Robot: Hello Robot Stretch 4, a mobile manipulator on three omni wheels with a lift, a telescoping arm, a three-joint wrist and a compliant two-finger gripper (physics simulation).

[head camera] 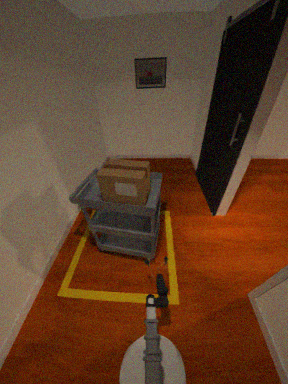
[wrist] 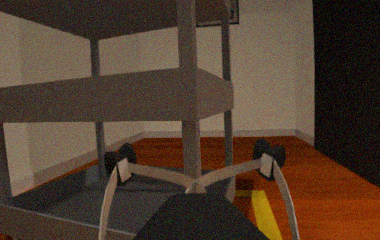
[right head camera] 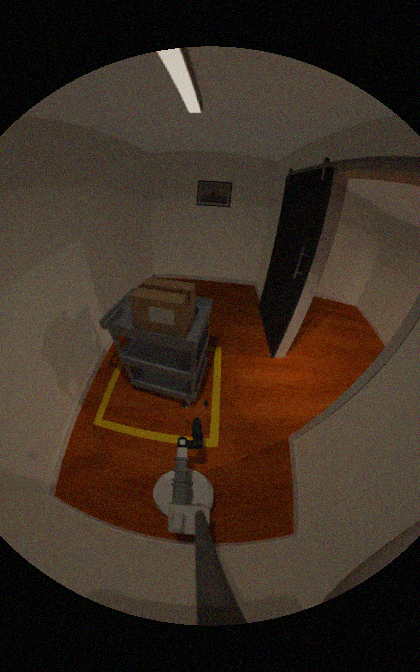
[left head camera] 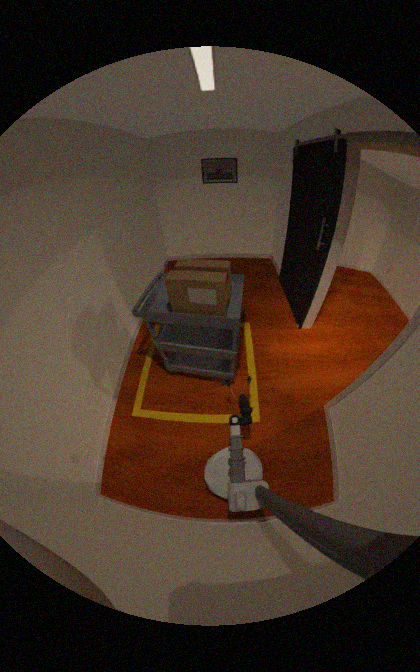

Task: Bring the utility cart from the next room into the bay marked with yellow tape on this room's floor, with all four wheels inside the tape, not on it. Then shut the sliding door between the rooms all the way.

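Places are measured from the robot's base along level axes (x left, y back, z up), in millimetres.
Where they show: gripper, fingertip midpoint: [head camera: 156,257] [wrist: 194,154].
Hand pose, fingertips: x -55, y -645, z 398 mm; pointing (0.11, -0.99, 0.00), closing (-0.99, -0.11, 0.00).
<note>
Each offset is from my fingertips to the top centre of the thing. "spot": to the spot under its first point.
The grey three-shelf utility cart {spot: dx +276, dy -191, dz +115 mm} [head camera: 122,230] [left head camera: 200,347] [right head camera: 157,364] [wrist: 100,97] stands at a slight angle over the far part of the yellow tape bay [head camera: 110,296] [left head camera: 170,417] [right head camera: 135,432] [wrist: 267,215]. The wheels are not clearly seen, and the cart hides the bay's far line. My gripper [head camera: 157,260] [left head camera: 238,381] [right head camera: 196,403] [wrist: 194,154] is open and empty, low in front of the cart's near right corner. In the wrist view, a corner post shows between the spread fingertips. The black sliding door [head camera: 225,100] [left head camera: 315,200] [right head camera: 300,215] [wrist: 350,75] stands open, left of the doorway.
Brown boxes {dx +206, dy -320, dz +646 mm} [head camera: 107,187] [left head camera: 177,295] [right head camera: 145,312] sit on the cart's top shelf. A wall runs close along the left. A white wall corner {spot: dx -854, dy +282, dz -119 mm} [head camera: 272,295] juts in at the near right. A framed picture [head camera: 150,73] [left head camera: 219,170] [right head camera: 214,193] hangs on the far wall.
</note>
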